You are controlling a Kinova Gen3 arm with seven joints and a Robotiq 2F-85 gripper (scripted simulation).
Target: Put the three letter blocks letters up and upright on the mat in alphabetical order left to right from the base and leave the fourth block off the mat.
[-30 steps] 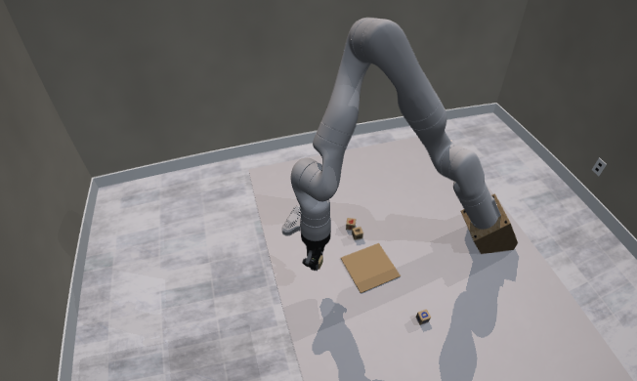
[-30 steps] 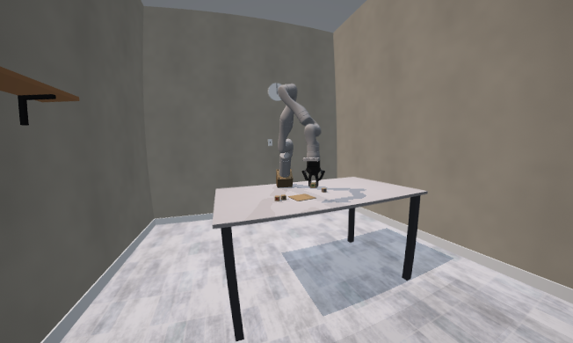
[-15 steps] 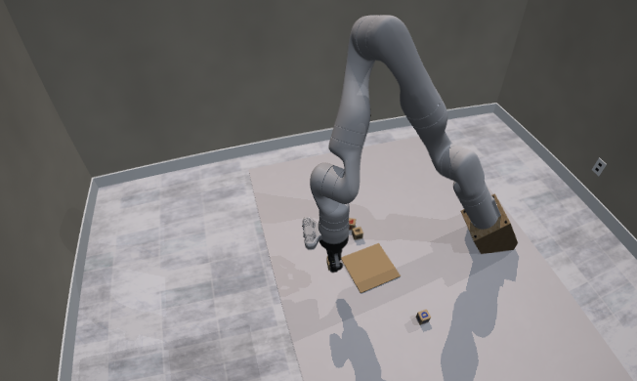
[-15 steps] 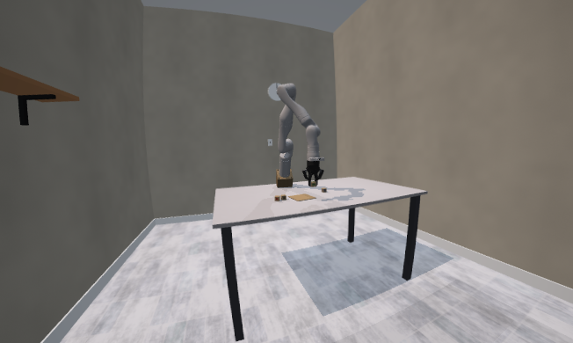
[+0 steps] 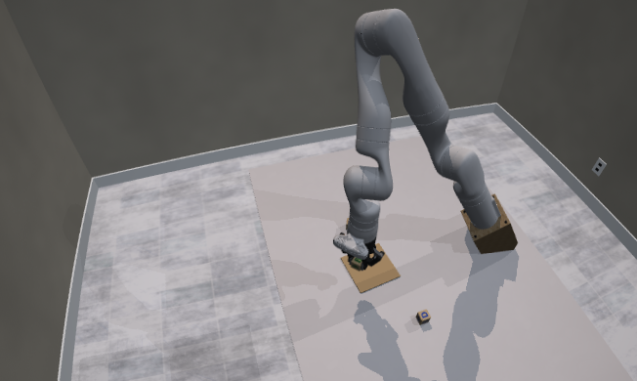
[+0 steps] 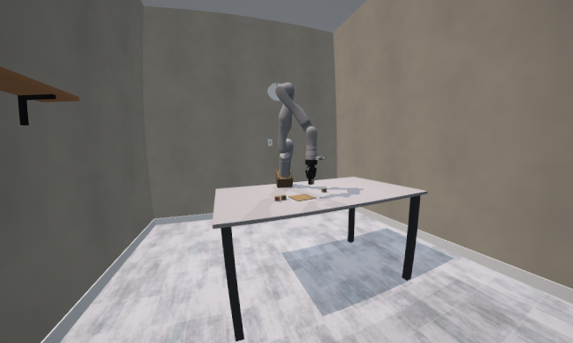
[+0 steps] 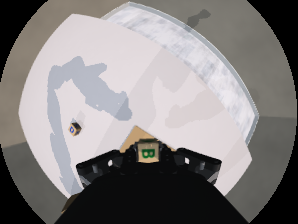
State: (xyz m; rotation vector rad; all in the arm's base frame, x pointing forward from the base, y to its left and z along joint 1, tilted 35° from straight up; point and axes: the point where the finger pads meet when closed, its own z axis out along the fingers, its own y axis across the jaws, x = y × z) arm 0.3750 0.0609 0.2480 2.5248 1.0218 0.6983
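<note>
My gripper is now 60 mm past the tan mat, 40 mm to the left of it and 120 mm above it. The rest, counted from my hand: block: 70 mm behind, 170 mm to the right, 100 mm below.
</note>
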